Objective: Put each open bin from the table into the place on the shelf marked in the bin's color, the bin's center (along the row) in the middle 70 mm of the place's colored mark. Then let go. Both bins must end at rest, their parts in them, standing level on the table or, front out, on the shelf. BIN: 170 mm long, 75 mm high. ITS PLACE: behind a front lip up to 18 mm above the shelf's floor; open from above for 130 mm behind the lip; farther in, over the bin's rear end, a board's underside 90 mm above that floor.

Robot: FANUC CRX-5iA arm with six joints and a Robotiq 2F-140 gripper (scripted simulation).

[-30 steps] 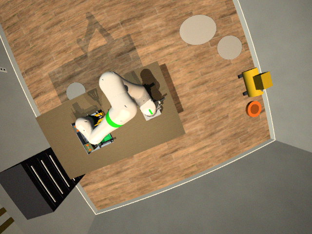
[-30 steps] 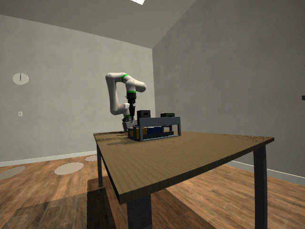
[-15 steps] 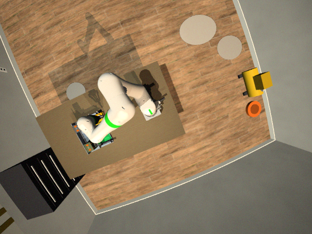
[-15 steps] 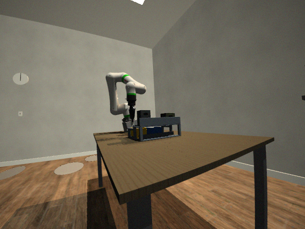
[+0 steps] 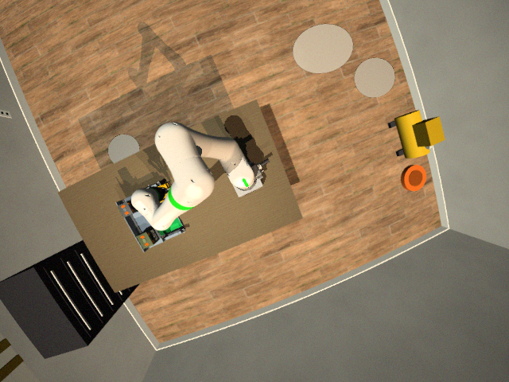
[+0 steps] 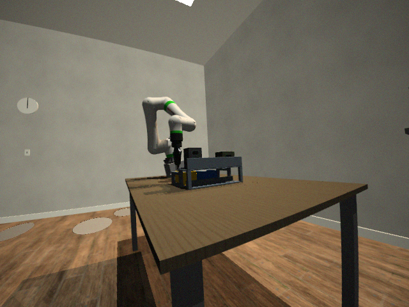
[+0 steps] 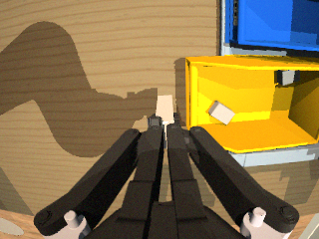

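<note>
My hand is 11 cm short of the yellow bin, 2 cm to the left of it and 4 cm above it. The rest, counted from my hand: blue bin: 19 cm ahead, 9 cm to the left, 5 cm below; then blue mark: 19 cm ahead, 9 cm to the left, 9 cm below; then yellow mark: 17 cm ahead, 2 cm to the right, 9 cm below.
</note>
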